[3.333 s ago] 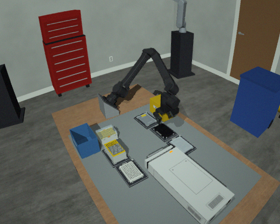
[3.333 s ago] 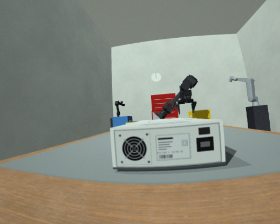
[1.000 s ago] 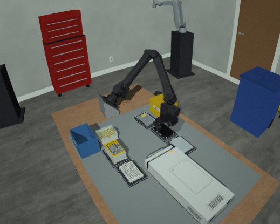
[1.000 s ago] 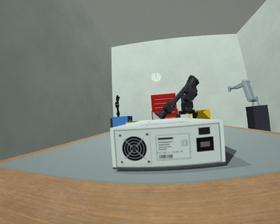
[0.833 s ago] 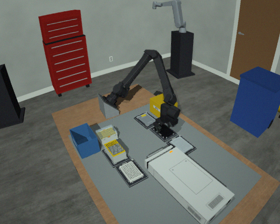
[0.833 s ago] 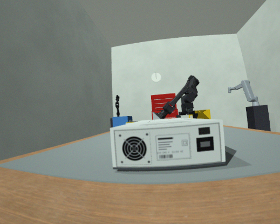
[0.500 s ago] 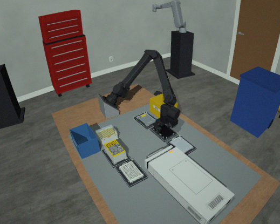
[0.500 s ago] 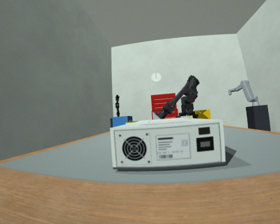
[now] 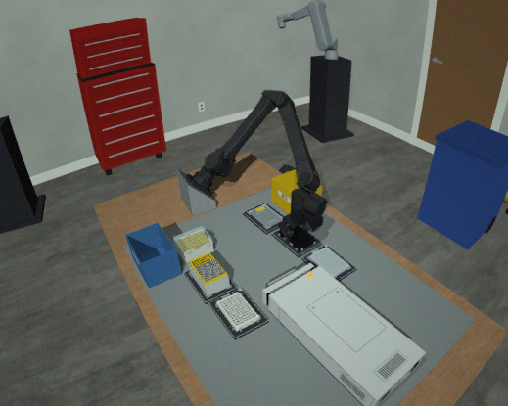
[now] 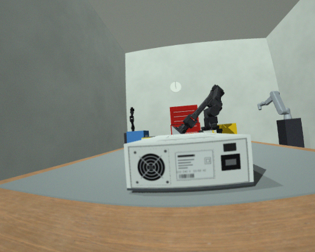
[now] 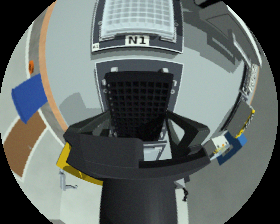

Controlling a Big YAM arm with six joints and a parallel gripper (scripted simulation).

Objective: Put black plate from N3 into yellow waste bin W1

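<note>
Now: hand right at the black plate. Also, from my hand: white well plate (34 cm to the right, 23 cm ahead); then yellow waste bin (20 cm behind, 11 cm to the left, 2 cm above); then large white instrument (40 cm ahead, 12 cm to the right, 2 cm above).
</note>
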